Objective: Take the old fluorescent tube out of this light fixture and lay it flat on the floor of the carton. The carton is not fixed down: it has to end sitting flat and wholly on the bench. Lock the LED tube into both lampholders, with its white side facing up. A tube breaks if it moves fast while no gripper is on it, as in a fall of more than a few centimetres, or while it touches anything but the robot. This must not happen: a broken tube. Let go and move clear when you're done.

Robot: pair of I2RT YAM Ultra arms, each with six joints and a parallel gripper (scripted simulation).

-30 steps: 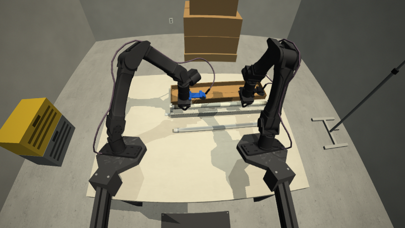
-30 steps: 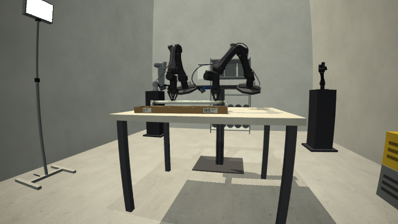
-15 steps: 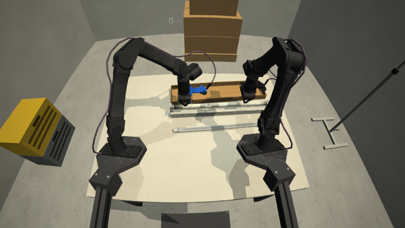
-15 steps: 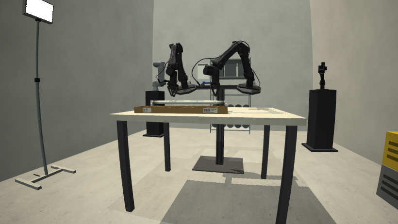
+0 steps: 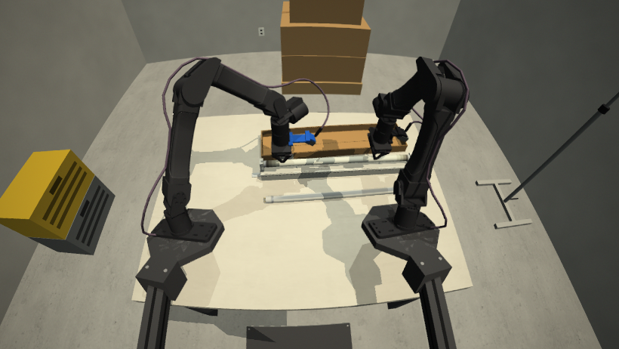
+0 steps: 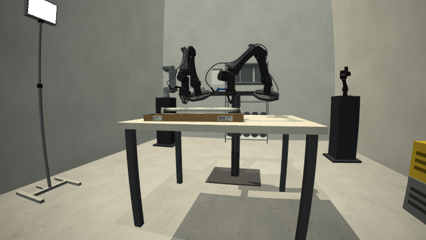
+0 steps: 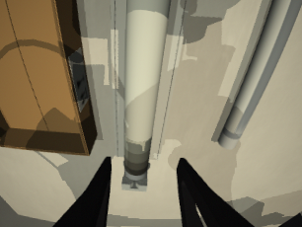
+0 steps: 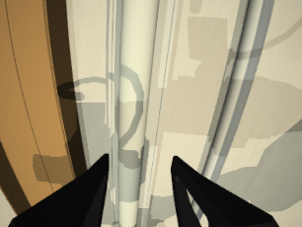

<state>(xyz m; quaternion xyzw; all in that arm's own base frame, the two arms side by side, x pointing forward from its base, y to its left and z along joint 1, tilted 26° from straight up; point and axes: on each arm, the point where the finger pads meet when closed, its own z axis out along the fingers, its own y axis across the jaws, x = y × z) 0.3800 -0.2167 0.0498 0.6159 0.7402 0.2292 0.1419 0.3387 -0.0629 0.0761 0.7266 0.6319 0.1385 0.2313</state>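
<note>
The old fluorescent tube is 12 cm to the left of my right hand, 5 cm below it and 1 cm ahead of it. From my right hand the other things lie so: white light fixture 13 cm to the left, 6 cm below, 1 cm ahead; LED tube 12 cm to the left, 11 cm behind, 10 cm below; brown carton 16 cm ahead, 12 cm to the left, 10 cm below.
</note>
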